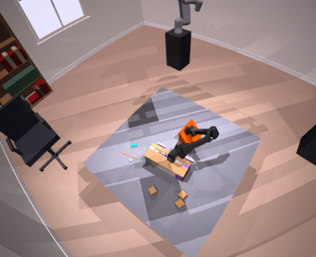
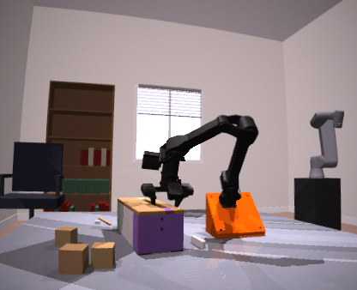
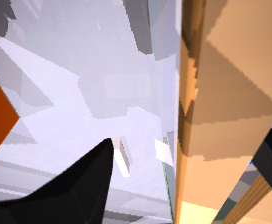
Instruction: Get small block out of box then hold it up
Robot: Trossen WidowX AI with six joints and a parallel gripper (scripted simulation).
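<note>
The box lies 30 mm ahead of my gripper tip, 10 mm to the right of it and 40 mm below it. From my gripper tip the other things lie so: thin wooden stick: 230 mm ahead, 340 mm to the right, 100 mm below.
</note>
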